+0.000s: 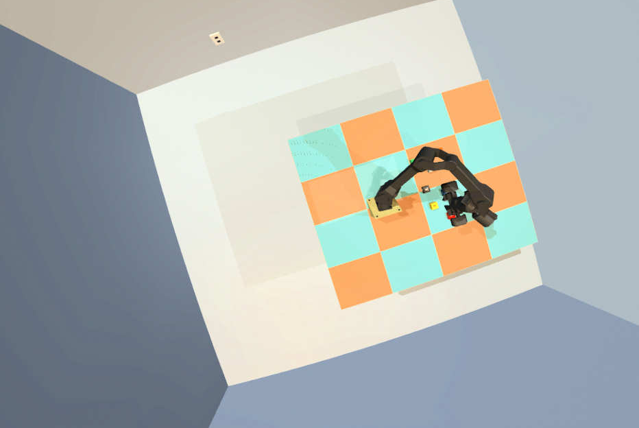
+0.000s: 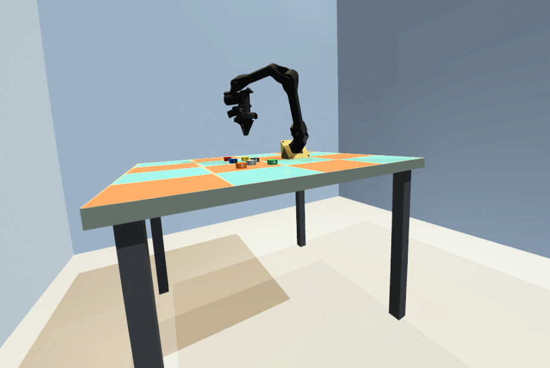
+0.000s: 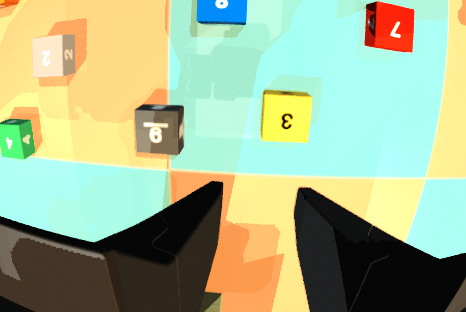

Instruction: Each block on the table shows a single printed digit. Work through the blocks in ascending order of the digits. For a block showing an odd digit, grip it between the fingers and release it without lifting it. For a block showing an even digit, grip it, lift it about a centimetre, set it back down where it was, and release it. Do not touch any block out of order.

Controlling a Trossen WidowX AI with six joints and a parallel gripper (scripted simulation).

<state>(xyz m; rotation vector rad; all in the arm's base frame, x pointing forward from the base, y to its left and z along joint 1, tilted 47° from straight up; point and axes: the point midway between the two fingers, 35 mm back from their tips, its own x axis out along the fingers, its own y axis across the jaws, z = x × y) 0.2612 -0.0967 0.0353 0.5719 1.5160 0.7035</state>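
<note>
Now: gripper tip 50 mm past the green block, 210 mm to the right of it and 120 mm above it. Round my gripper tip: dark grey block 20 mm behind, 70 mm to the left, 120 mm below; then blue block 80 mm ahead, 30 mm to the left, 120 mm below; then yellow block 20 mm to the right, 120 mm below.
</note>
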